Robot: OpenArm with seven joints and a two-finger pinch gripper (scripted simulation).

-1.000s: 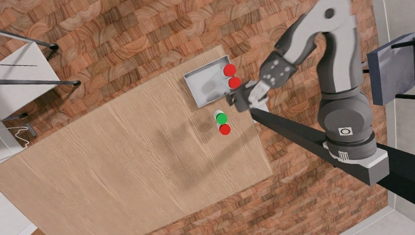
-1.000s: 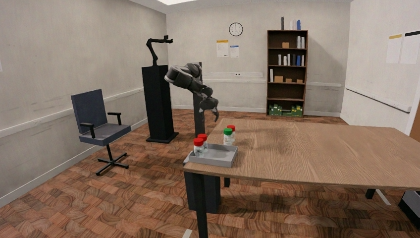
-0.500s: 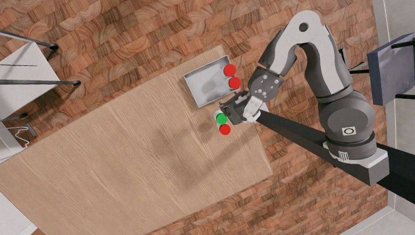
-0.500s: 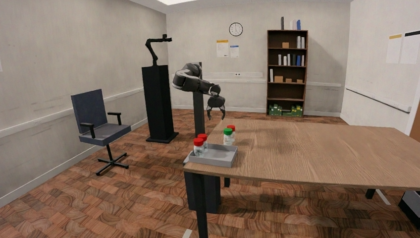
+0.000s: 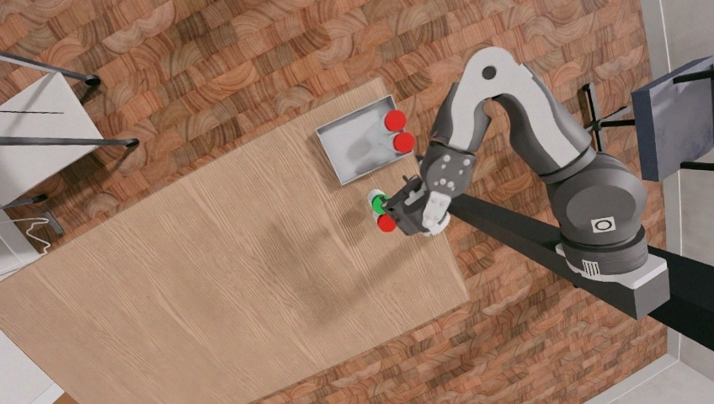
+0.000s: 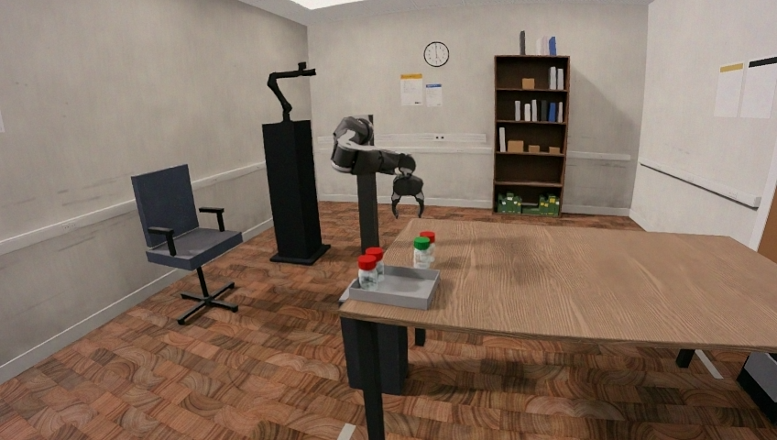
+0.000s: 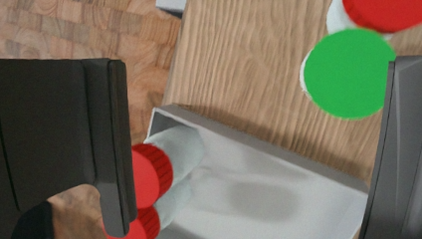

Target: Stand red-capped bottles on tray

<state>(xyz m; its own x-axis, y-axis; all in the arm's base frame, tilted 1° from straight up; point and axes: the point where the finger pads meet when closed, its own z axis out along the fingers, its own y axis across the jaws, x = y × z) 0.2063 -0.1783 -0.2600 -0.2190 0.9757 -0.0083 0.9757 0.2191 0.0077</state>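
The green-capped bottle lies 4 cm ahead of my hand, 4 cm to the left of it and 16 cm below it. The rest, counted from my hand: grey tray (1 cm behind, 14 cm to the right, 19 cm below).
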